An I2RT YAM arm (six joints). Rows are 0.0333 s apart.
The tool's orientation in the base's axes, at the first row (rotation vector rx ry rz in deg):
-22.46 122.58 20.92
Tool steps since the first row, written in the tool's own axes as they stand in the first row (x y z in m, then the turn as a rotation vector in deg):
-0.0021 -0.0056 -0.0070 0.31 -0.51 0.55
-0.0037 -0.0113 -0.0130 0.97 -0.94 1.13
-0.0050 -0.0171 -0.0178 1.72 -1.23 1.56
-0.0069 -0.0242 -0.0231 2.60 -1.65 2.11
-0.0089 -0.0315 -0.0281 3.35 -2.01 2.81
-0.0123 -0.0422 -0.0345 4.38 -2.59 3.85
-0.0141 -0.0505 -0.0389 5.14 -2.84 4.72
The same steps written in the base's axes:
-0.0017 -0.0076 0.0050 0.44 -0.29 -0.62
-0.0029 -0.0149 0.0089 0.69 -0.54 -1.53
-0.0034 -0.0219 0.0120 0.71 -0.74 -2.42
-0.0033 -0.0302 0.0157 0.81 -1.02 -3.50
-0.0030 -0.0385 0.0193 1.07 -1.17 -4.54
-0.0014 -0.0503 0.0244 1.51 -1.43 -6.03
-0.0003 -0.0593 0.0274 1.84 -1.42 -7.17

